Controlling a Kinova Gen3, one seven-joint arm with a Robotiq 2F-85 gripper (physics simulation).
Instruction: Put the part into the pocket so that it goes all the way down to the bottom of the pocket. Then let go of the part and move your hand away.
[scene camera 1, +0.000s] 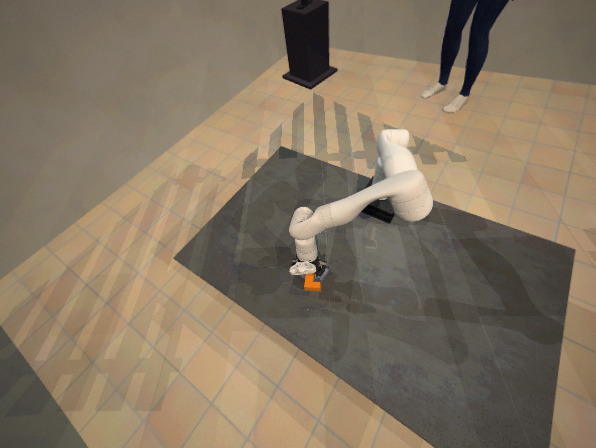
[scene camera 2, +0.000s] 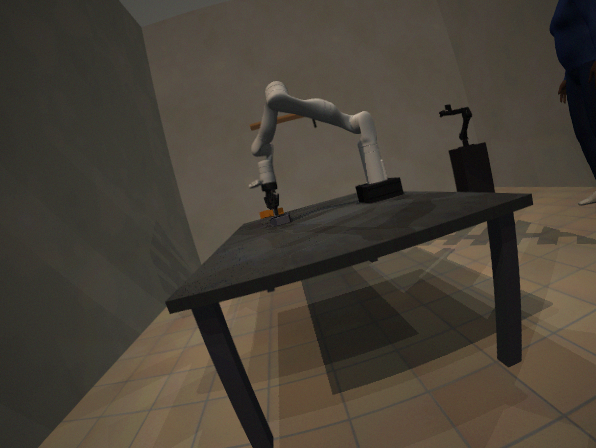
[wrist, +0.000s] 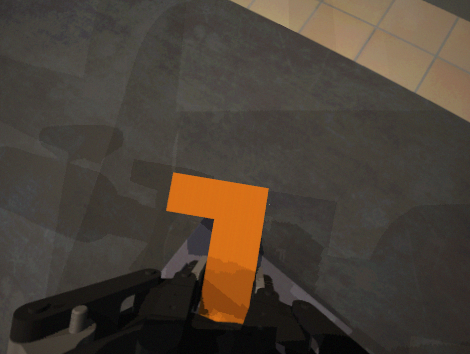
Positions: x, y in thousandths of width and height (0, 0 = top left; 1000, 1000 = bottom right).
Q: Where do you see a grey pocket block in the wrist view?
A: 616, 815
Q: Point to my gripper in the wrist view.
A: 490, 773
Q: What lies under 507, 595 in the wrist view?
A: An orange L-shaped part.
